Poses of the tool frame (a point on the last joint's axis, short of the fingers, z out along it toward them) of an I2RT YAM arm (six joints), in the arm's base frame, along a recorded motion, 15 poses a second.
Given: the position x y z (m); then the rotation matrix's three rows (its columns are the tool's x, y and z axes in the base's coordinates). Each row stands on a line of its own.
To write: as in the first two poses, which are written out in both.
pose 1, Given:
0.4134 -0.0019 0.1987
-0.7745 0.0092 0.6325
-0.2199 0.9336 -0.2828
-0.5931 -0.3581 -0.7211
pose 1, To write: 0.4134 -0.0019 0.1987 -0.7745 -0.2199 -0.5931 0.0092 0.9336 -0.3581
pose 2, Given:
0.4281 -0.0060 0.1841
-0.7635 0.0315 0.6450
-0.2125 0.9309 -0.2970
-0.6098 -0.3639 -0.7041
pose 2, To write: 0.4281 -0.0060 0.1841 -0.7635 -0.2125 -0.6098 0.0315 0.9309 -0.3639
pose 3, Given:
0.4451 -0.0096 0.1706
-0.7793 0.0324 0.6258
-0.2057 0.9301 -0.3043
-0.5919 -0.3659 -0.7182
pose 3, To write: 0.4451 -0.0096 0.1706 -0.7793 -0.2057 -0.5919 0.0324 0.9301 -0.3659
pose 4, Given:
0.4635 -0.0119 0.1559
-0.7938 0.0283 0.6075
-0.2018 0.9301 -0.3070
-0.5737 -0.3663 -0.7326
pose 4, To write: 0.4635 -0.0119 0.1559 -0.7938 -0.2018 -0.5737 0.0283 0.9301 -0.3663
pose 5, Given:
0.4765 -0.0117 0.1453
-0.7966 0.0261 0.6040
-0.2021 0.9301 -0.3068
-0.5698 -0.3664 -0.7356
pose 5, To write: 0.4765 -0.0117 0.1453 -0.7966 -0.2021 -0.5698 0.0261 0.9301 -0.3664
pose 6, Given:
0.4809 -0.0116 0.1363
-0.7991 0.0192 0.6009
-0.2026 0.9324 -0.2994
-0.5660 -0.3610 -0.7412
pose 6, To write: 0.4809 -0.0116 0.1363 -0.7991 -0.2026 -0.5660 0.0192 0.9324 -0.3610
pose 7, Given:
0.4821 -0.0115 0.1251
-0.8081 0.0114 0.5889
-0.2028 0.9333 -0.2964
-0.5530 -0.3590 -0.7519
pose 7, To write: 0.4821 -0.0115 0.1251 -0.8081 -0.2028 -0.5530 0.0114 0.9333 -0.3590
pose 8, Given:
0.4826 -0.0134 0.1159
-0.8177 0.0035 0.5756
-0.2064 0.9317 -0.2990
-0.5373 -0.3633 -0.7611
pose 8, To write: 0.4826 -0.0134 0.1159 -0.8177 -0.2064 -0.5373 0.0035 0.9317 -0.3633
